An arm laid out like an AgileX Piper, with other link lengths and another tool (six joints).
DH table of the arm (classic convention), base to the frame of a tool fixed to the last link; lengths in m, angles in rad. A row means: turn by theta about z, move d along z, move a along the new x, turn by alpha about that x. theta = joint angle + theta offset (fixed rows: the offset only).
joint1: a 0; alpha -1.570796; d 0.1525; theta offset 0
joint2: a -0.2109; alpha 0; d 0; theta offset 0.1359
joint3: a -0.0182; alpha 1.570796; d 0; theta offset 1.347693
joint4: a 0; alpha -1.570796; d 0.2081; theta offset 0
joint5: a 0; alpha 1.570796; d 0; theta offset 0
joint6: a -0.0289; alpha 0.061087; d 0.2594; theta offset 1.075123
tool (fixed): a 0; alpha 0; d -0.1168; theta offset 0
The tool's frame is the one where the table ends.
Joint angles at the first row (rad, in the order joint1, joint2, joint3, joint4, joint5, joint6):
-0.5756, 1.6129, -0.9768, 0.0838, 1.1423, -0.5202
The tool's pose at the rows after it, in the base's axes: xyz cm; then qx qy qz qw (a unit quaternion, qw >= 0):
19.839, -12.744, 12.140, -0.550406, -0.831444, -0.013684, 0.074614
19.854, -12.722, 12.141, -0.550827, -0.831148, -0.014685, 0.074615
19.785, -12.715, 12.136, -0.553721, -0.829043, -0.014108, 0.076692
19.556, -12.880, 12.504, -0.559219, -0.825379, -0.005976, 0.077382
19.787, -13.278, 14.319, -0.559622, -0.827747, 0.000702, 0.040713
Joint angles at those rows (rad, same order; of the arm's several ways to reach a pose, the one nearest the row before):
-0.5756, 1.6137, -0.9768, 0.0874, 1.1376, -0.5183
-0.5756, 1.6137, -0.9769, 0.0897, 1.1376, -0.5183
-0.5756, 1.6137, -0.9768, 0.0886, 1.1413, -0.5104
-0.5756, 1.6023, -0.9830, 0.0708, 1.1590, -0.4879
-0.5756, 1.5400, -0.9997, 0.0545, 1.1645, -0.4825

